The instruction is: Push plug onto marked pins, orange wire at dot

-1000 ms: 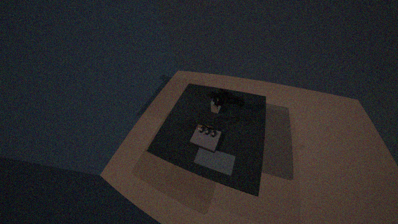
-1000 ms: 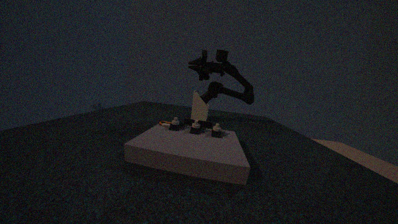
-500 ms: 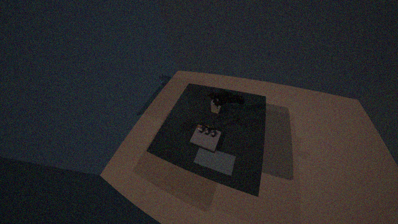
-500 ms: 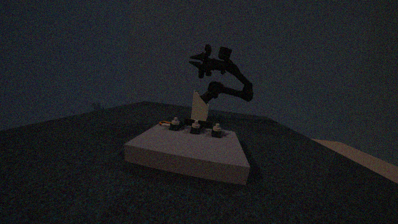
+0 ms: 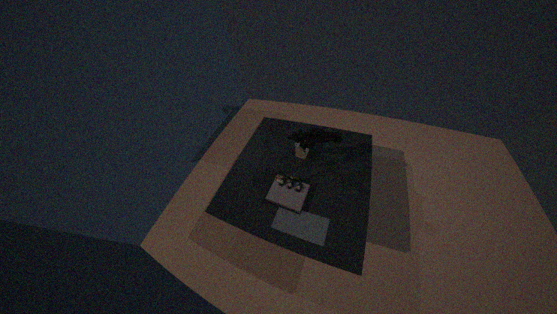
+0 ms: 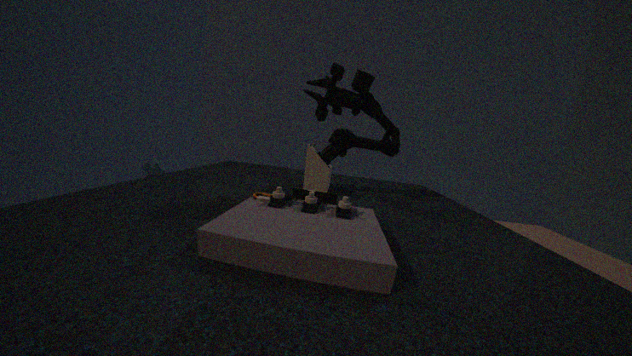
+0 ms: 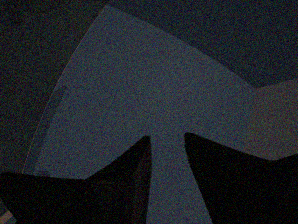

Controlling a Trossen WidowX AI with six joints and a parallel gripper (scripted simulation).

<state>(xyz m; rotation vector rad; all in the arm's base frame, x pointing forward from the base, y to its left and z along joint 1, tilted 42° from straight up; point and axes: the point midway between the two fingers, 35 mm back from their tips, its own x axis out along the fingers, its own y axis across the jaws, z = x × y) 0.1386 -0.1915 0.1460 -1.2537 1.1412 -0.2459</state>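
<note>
The coloured band lies 17 cm ahead of my gripper tip, 8 cm to the left of it and 30 cm below it. The rest, counted from my gripper tip: printed holder 33 cm ahead, 10 cm to the left, 35 cm below; then red dot 17 cm ahead, 9 cm to the left, 30 cm below.
</note>
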